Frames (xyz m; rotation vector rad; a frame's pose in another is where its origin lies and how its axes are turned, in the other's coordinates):
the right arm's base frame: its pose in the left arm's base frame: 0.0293 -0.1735 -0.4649 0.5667 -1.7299 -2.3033
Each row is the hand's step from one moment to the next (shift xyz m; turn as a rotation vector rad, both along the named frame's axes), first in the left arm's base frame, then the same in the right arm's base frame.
Working: the left arm's base frame: its pose in the right arm's base frame: -0.1237 0.3949 0.2754 -0.5667 1.7299 2.3033

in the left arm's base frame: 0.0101 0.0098 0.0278 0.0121 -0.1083 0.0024
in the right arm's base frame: -0.0179 0.0230 0.0110 0.0304 0.0331 -0.0993
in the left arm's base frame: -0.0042 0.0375 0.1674 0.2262 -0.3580 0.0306
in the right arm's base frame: -0.0407 0.1491 0.0746 -0.0723 0.1190 -0.4011
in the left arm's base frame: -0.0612 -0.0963 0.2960 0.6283 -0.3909 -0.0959
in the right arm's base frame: 0.0394 0.3145 0.0122 -0.4009 -0.0181 -0.6291
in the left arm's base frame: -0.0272 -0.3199 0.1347 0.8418 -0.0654 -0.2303
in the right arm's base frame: 0.1238 0.2237 -0.2364 -0.6955 -0.2552 -0.4660
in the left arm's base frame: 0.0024 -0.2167 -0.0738 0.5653 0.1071 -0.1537
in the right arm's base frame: 0.0946 -0.0073 -0.2084 -0.5254 -0.2145 -0.1805
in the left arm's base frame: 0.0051 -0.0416 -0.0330 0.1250 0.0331 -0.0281
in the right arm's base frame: 0.0173 -0.0197 -0.0465 -0.1209 -0.0446 -0.0303
